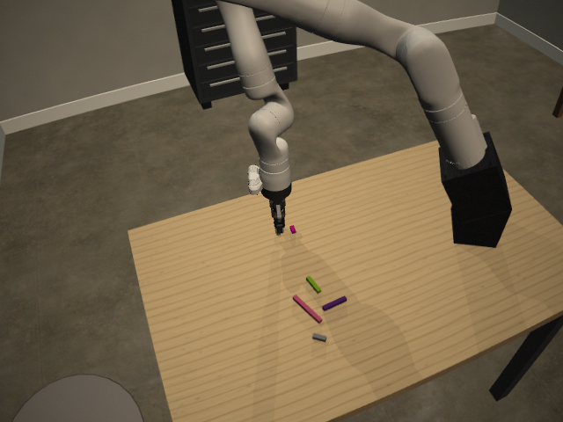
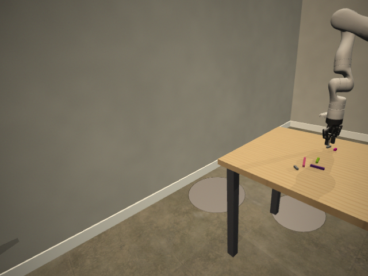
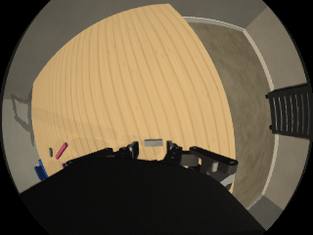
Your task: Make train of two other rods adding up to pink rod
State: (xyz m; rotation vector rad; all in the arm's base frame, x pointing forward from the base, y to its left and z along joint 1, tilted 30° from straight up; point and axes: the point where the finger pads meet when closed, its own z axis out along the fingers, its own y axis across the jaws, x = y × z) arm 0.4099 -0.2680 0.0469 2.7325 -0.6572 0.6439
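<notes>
Right now the magenta rod is 30 mm below my hand, 30 mm behind it and 20 mm to the left of it. Also, from my hand: lime rod 190 mm to the left, 40 mm ahead, 30 mm below; then purple rod 260 mm to the left, 40 mm ahead, 30 mm below; then pink rod 240 mm to the left, 100 mm ahead, 30 mm below.
</notes>
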